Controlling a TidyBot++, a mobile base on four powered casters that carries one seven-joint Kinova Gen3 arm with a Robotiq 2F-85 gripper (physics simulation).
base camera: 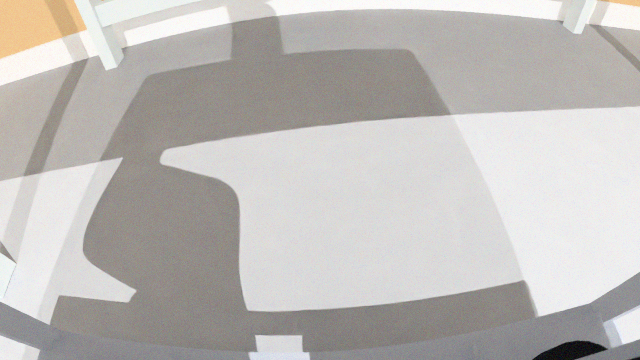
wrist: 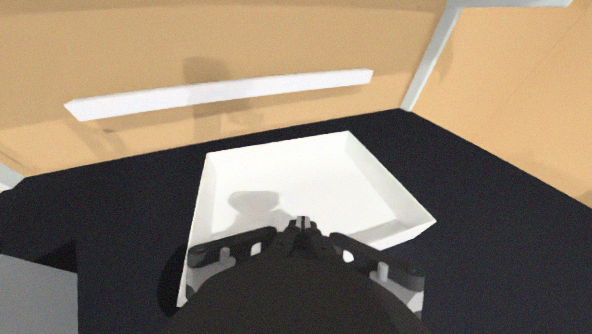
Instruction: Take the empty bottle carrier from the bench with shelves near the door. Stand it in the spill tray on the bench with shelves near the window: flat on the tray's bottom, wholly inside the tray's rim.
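Frame: origin at the arm's base, x ahead, y left, z up, level; centimetres.
Seen in the pictures: gripper, fingertip midpoint: (wrist: pixel 302 224).
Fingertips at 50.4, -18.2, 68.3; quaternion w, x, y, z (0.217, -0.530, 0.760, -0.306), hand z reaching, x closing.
Observation:
Pixels of each thing's middle, then the offset from my fingertips to it, as dx, dy, dz. "spot": a spot on its surface instead. Level surfaces: height alone.
- spill tray at the middle of its body: (wrist: pixel 299 191) +13.4, -3.7, -12.7
- bottle carrier at a spot on its surface: (wrist: pixel 37 295) spot: +3.6, +37.9, -10.6
- black bench top at its surface level: dz -16.5
- grey floor at its surface level: dz -107.9
The spill tray (wrist: pixel 320 185) is white and shallow. It lies on the black bench top in the middle of the wrist view, with no carrier inside the part that shows. A grey side wall of the bottle carrier (wrist: pixel 37 295) shows at the lower left, beside the tray and apart from it; the rest of the carrier is cut off by the view's edge. My gripper (wrist: pixel 302 224) is shut and empty, with its fingertips over the near part of the tray. The gripper hides part of the tray's near side. Neither tray nor carrier shows in the base camera view.
The black bench top (wrist: pixel 500 240) runs back to an orange wall with a white rail (wrist: pixel 225 92). A pale upright post (wrist: pixel 432 60) stands at the back right corner. In the base camera view, pale bench legs (base camera: pixel 102 42) (base camera: pixel 578 17) stand on the grey floor (base camera: pixel 360 215).

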